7 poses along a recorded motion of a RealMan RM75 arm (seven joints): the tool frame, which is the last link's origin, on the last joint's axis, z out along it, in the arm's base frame.
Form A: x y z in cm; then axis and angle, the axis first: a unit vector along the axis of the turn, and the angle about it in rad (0 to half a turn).
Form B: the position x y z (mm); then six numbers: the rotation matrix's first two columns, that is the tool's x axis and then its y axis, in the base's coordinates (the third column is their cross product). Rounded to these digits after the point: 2 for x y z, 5 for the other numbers.
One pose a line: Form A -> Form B
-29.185 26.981 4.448 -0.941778 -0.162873 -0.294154 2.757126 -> -291.85 269.81 44.48 0.78214 0.18526 0.59492 0.40591 -0.87588 -0.26091
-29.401 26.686 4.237 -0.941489 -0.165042 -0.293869 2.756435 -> -294.01 266.86 42.37 0.78113 0.18898 0.59509 0.40980 -0.87426 -0.26027
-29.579 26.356 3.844 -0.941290 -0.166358 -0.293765 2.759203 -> -295.79 263.56 38.44 0.78029 0.19226 0.59514 0.41149 -0.87442 -0.25702
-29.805 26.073 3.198 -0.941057 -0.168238 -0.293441 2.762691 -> -298.05 260.73 31.98 0.77929 0.19687 0.59493 0.41396 -0.87447 -0.25286
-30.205 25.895 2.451 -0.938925 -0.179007 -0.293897 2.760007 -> -302.05 258.95 24.51 0.77168 0.21461 0.59871 0.43351 -0.86629 -0.24821
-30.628 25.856 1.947 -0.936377 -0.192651 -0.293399 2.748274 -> -306.28 258.56 19.47 0.76301 0.23457 0.60232 0.45946 -0.85225 -0.25014
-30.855 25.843 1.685 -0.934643 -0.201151 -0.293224 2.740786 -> -308.55 258.43 16.85 0.75714 0.24670 0.60488 0.47551 -0.84303 -0.25137
